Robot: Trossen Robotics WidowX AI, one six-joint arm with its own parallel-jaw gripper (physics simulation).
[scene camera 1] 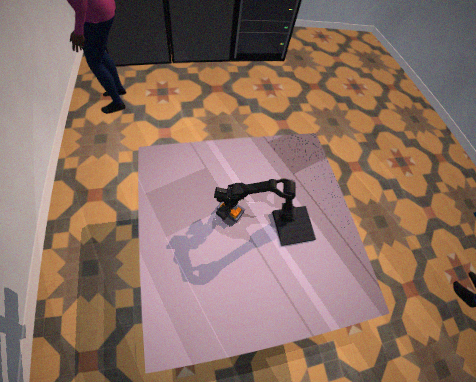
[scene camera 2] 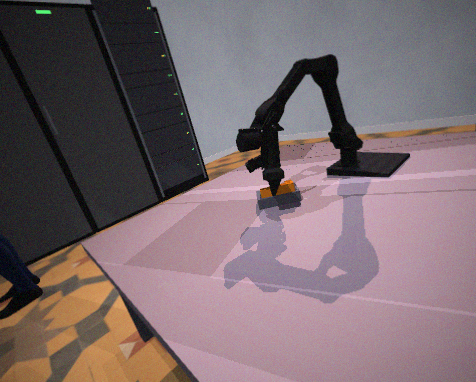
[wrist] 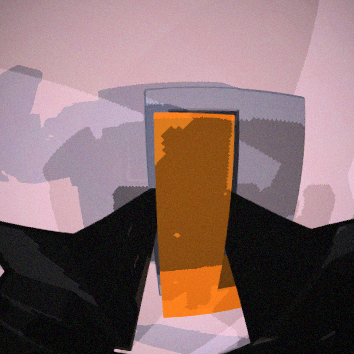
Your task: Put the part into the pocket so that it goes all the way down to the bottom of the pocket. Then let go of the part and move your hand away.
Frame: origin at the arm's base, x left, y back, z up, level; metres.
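Seen in the pictures: gripper, fingertip midpoint: (scene camera 1: 226,210) (scene camera 2: 273,194) (wrist: 186,195); arm's base, link origin: (scene camera 1: 286,217) (scene camera 2: 348,163).
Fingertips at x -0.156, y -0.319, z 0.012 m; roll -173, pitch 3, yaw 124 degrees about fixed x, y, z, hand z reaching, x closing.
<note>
Offsets run from my fingertips to a thing's middle. Level surfaces: height alone.
The orange part @[dy +0.021, dx +0.003, dz +0.009 m] (scene camera 1: 236,213) (scene camera 2: 286,188) (wrist: 192,220) is a long bar held over the grey block @[dy +0.028, dx -0.003, dz -0.017 m] (scene camera 2: 281,203) (wrist: 272,106) with the pocket. In the wrist view it covers most of the pocket opening; a thin dark gap shows along its far end and right side. In scene camera 2 its upper portion stands above the block's rim, and its lower portion is hidden by the block's wall. How deep it sits cannot be seen. My gripper (scene camera 2: 274,193) (wrist: 186,195) is shut on the part, a finger on each long side, pointing down at the block. The pocket's bottom is hidden.
The block stands on the pink table top @[dz -0.035 m] (scene camera 1: 200,320) (scene camera 2: 300,340), in front of the arm's black base plate (scene camera 1: 300,232) (scene camera 2: 385,164). Arm shadows fall across the table. Dark cabinets (scene camera 1: 200,30) (scene camera 2: 55,125) and a person (scene camera 1: 100,45) are beyond the table.
</note>
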